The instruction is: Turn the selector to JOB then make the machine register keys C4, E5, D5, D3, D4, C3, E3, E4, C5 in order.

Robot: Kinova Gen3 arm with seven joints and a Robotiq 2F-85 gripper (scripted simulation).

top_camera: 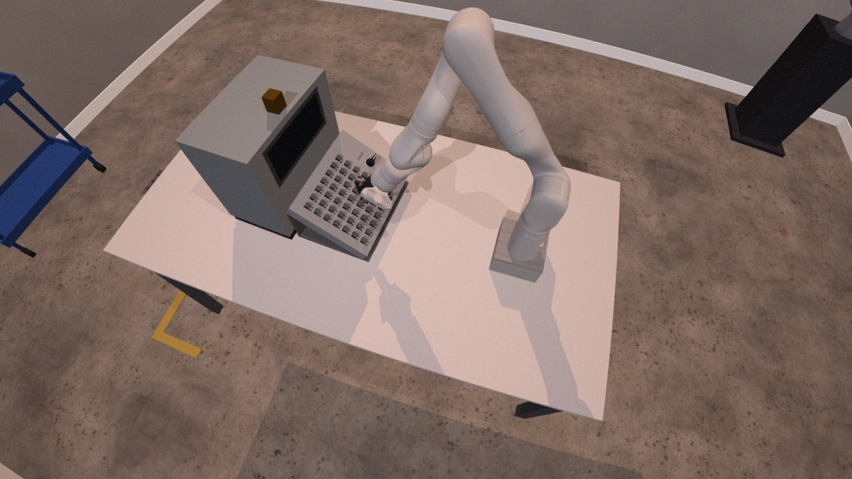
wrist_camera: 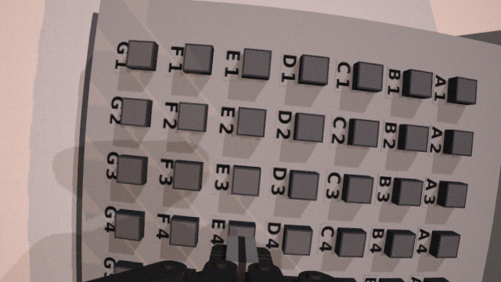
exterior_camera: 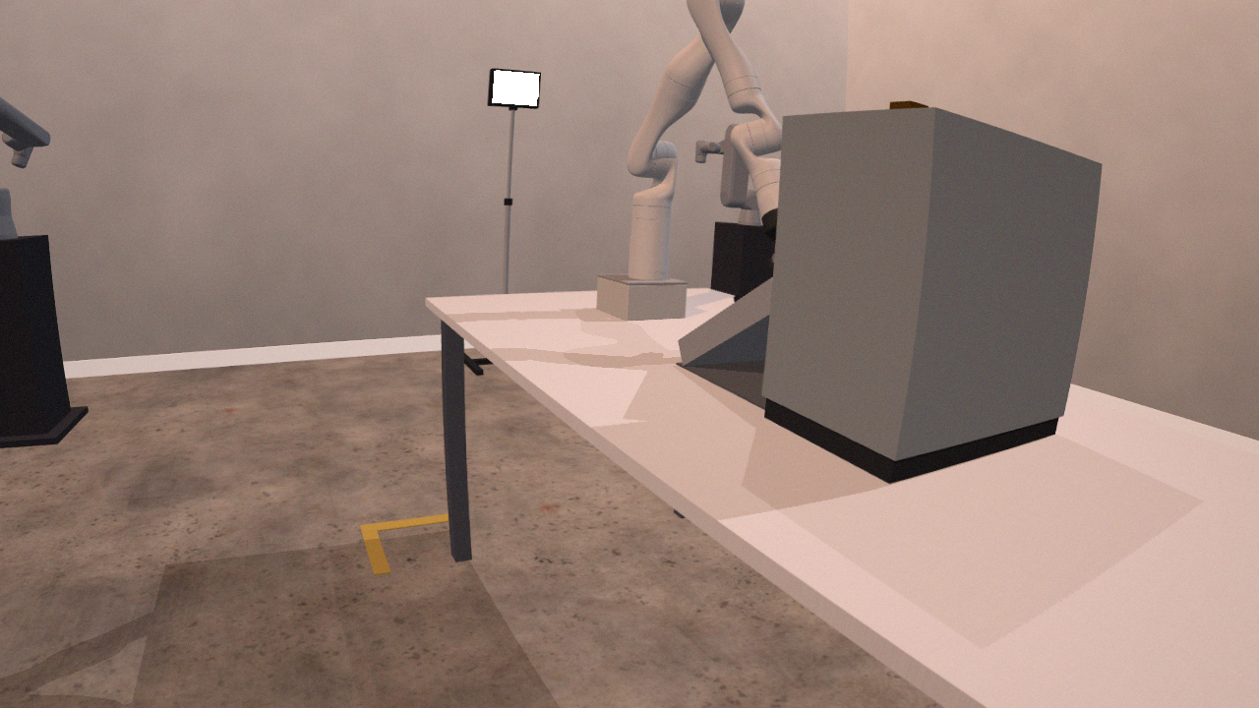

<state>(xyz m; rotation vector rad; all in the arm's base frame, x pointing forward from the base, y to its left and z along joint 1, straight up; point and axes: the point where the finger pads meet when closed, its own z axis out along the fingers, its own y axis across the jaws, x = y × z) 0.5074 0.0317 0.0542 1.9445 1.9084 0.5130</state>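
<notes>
My gripper is now 30 mm short of the key E3, 30 mm to the right of it and 40 mm above it. The rest, counted from my hand: key E5: 30 mm ahead, 40 mm to the right, 40 mm below; key D3: 60 mm ahead, 30 mm to the left, 30 mm below; key D5: 60 mm ahead, 40 mm to the right, 30 mm below.
</notes>
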